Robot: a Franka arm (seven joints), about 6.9 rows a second.
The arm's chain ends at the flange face. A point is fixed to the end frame.
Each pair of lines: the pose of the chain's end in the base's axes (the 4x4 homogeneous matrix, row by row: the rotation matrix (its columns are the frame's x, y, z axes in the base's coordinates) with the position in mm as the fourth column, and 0 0 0 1 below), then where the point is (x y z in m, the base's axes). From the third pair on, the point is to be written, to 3 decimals.
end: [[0.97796 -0.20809 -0.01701 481.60], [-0.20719 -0.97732 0.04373 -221.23], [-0.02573 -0.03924 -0.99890 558.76], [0 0 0 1]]
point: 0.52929 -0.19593 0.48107
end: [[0.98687 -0.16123 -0.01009 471.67], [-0.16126 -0.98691 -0.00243 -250.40], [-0.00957 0.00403 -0.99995 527.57], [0 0 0 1]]
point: 0.51881 -0.22640 0.44913
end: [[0.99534 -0.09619 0.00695 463.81], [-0.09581 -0.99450 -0.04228 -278.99], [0.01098 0.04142 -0.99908 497.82], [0 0 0 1]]
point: 0.511 -0.255 0.419
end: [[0.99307 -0.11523 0.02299 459.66], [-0.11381 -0.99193 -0.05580 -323.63], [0.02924 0.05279 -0.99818 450.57], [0 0 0 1]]
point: 0.508 -0.302 0.372
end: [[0.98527 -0.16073 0.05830 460.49], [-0.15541 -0.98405 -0.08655 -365.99], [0.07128 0.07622 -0.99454 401.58], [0 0 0 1]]
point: 0.513 -0.348 0.325
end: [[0.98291 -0.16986 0.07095 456.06], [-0.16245 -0.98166 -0.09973 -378.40], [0.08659 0.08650 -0.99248 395.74], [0 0 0 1]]
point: 0.510 -0.362 0.319
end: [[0.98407 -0.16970 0.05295 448.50], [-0.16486 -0.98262 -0.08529 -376.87], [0.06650 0.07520 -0.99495 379.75], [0 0 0 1]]
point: 0.501 -0.360 0.303
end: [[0.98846 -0.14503 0.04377 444.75], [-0.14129 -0.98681 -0.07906 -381.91], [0.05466 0.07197 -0.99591 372.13], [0 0 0 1]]
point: 0.496 -0.363 0.295
